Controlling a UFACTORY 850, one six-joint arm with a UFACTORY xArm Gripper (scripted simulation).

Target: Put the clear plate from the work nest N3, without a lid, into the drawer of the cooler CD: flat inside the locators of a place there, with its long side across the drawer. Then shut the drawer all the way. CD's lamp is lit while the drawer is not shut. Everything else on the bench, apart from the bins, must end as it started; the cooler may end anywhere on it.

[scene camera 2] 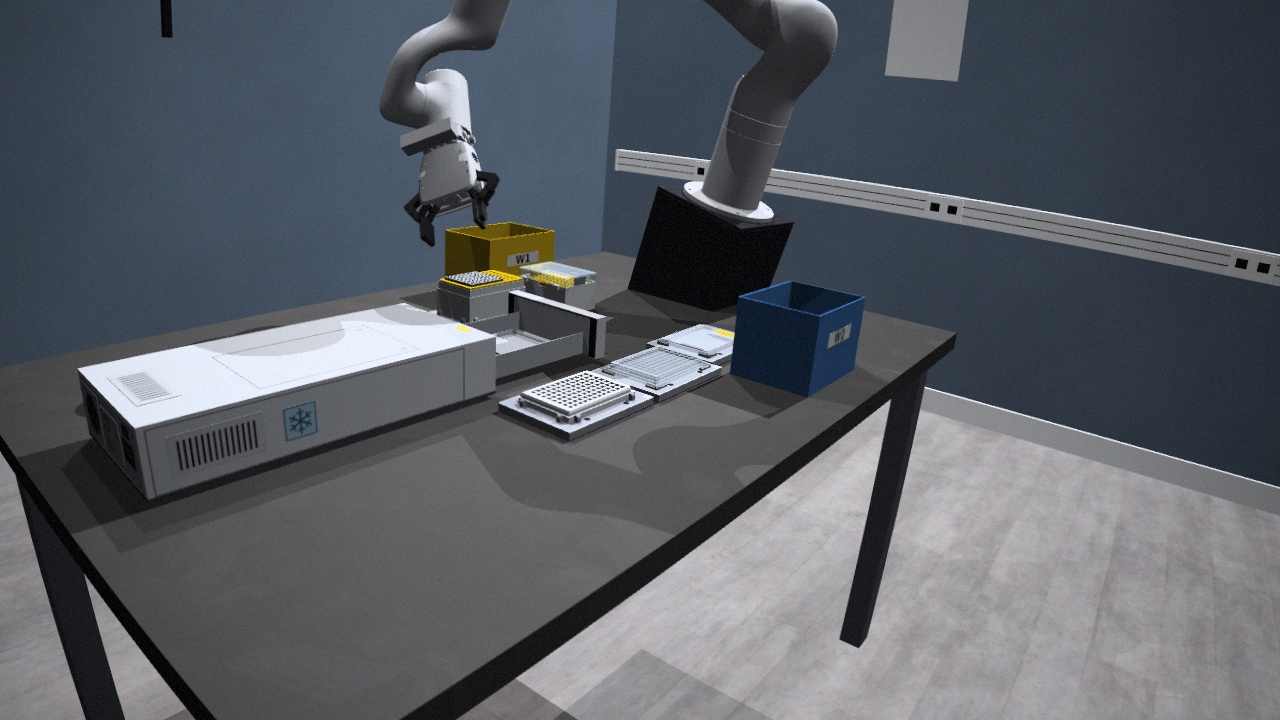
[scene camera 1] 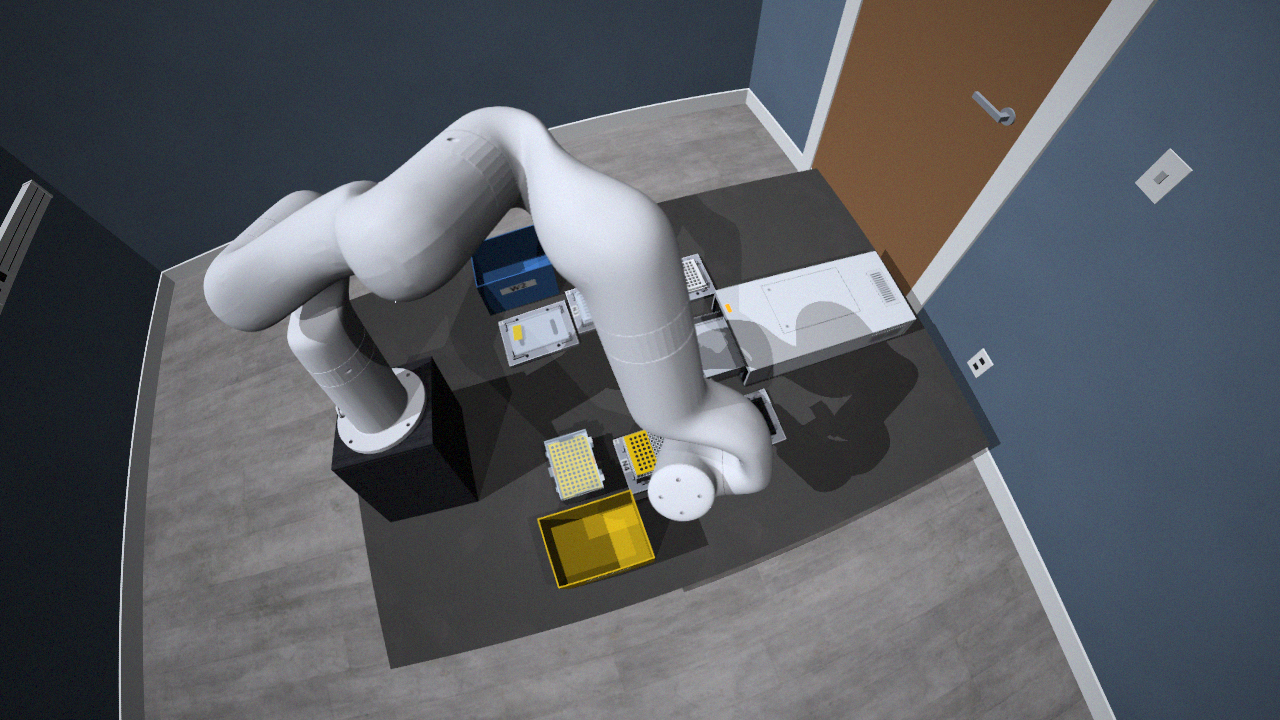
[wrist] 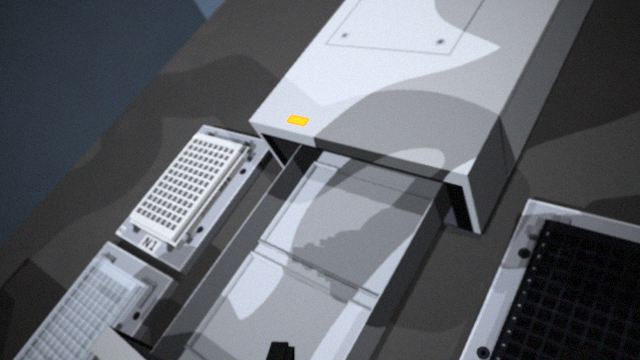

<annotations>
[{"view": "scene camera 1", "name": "cooler CD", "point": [782, 323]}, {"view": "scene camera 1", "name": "blue bin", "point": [519, 252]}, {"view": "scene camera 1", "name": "yellow bin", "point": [604, 535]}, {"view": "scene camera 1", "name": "yellow-and-grey plate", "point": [642, 448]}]
</annotations>
